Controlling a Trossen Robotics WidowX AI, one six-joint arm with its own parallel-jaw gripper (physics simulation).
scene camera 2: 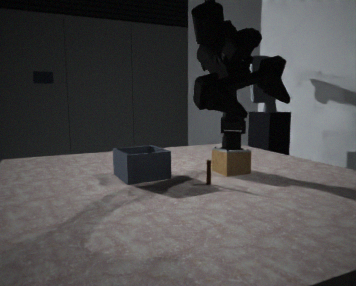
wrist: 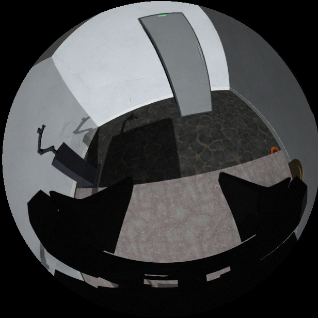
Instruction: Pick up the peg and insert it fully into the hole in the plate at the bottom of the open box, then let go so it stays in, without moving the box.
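Frame: origin at the arm's base, x ahead, y left, z up, level; metres.
Where they show: gripper, fingertip midpoint: (scene camera 2: pixel 268 108); arm's base, origin of the base link: (scene camera 2: pixel 231 148).
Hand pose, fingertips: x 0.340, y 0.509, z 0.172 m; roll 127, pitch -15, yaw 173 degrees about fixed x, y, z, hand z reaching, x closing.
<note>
Each offset is from my fingertips to the top centre of the thing. Level surfaces: height alone.
A thin brown peg {dx -0.162, dy -0.406, dz -0.179 m} (scene camera 2: pixel 208 172) stands upright on the table {dz -0.259 m} (scene camera 2: pixel 165 235) (wrist: pixel 172 220), to the right of the box in the scene view. The blue-grey open box {dx -0.008, dy -0.609, dz -0.161 m} (scene camera 2: pixel 149 168) stands left of the peg, apart from it. Its floor, the plate and the hole are hidden behind its walls. My gripper (wrist: pixel 177 179) is open, with nothing between its two dark fingers in the wrist view. In the scene view the dark arm is folded high above the table behind the peg, and its fingertips are hard to make out. Neither peg nor box can be made out in the wrist view.
The arm stands on a tan block (scene camera 2: pixel 231 161) just behind and right of the peg. A dark pedestal (scene camera 2: pixel 270 131) (wrist: pixel 75 165) stands beyond the table. In the wrist view a tall grey panel (wrist: pixel 182 65) stands past the table's far edge.
</note>
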